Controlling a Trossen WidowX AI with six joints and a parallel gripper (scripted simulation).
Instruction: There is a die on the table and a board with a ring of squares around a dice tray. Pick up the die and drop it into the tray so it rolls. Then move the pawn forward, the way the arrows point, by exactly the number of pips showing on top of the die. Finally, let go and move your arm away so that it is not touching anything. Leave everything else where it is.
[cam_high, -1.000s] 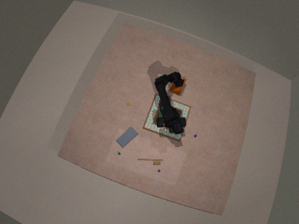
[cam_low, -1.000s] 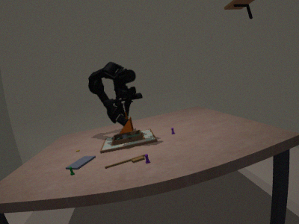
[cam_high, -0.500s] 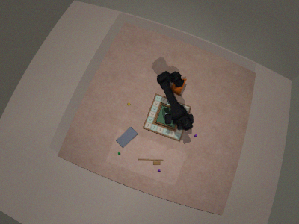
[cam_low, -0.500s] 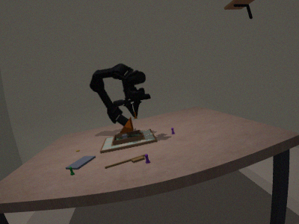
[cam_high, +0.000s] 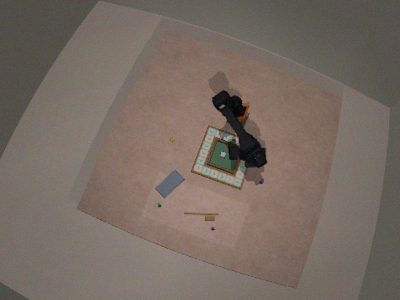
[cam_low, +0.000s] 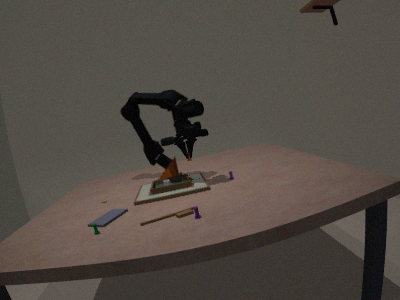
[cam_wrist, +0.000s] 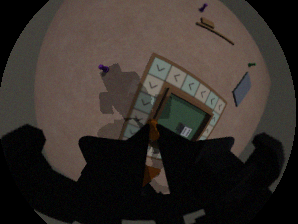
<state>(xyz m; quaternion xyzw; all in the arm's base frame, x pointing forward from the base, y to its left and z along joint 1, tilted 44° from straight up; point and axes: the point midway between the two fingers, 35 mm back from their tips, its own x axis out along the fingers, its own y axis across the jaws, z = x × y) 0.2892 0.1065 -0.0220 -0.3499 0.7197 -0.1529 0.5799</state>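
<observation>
My gripper tip is 100 mm to the left of the green dice tray, 100 mm above it and 10 mm past it. The rest, counted from my gripper tip: orange pawn (10 mm above); then pale die (110 mm to the right, 80 mm below, 10 mm behind); then yellow piece (400 mm to the right, 110 mm below, 10 mm behind).
</observation>
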